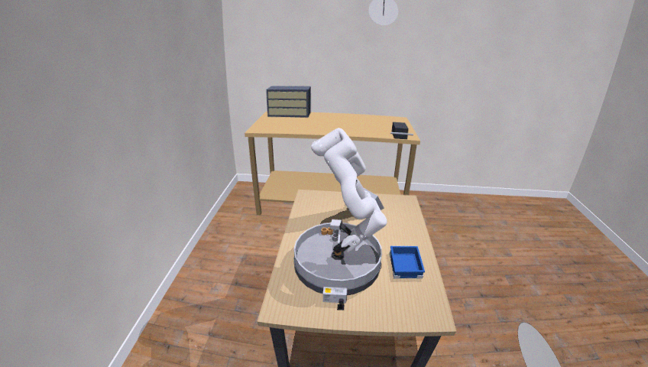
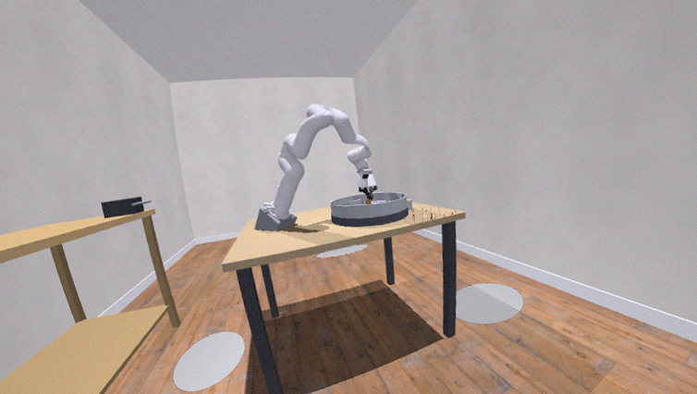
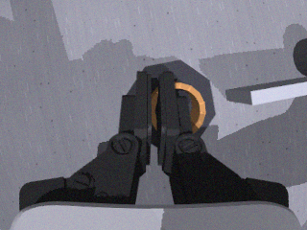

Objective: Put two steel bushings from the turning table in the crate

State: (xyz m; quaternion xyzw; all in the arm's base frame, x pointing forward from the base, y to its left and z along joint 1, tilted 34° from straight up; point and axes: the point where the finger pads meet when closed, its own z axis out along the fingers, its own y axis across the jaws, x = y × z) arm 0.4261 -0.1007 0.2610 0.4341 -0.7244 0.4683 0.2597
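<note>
The grey round turning table is 10 mm behind my hand and 60 mm below it. From my hand the other things lie so: blue crate 50 mm ahead, 340 mm to the left, 90 mm below.
</note>
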